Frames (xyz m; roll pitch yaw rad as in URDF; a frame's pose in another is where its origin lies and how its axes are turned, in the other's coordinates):
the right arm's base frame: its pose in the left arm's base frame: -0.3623 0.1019 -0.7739 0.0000 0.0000 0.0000
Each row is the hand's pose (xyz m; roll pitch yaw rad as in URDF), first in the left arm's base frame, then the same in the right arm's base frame.
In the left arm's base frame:
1: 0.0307 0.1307 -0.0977 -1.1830 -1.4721 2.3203
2: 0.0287 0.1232 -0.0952 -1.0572 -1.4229 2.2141
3: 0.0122 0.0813 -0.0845 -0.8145 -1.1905 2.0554
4: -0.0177 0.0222 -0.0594 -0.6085 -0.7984 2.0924
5: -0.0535 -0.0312 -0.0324 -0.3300 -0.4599 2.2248
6: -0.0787 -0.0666 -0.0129 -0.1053 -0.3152 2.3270
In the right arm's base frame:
1: 0.3930 0.0288 0.6762 -1.1830 -1.4721 2.3203
2: 0.3910 0.0213 0.6787 -1.0572 -1.4229 2.2141
3: 0.3745 -0.0206 0.6894 -0.8145 -1.1905 2.0554
4: 0.3446 -0.0797 0.7145 -0.6085 -0.7984 2.0924
5: 0.3088 -0.1331 0.7415 -0.3300 -0.4599 2.2248
6: 0.2836 -0.1685 0.7610 -0.1053 -0.3152 2.3270

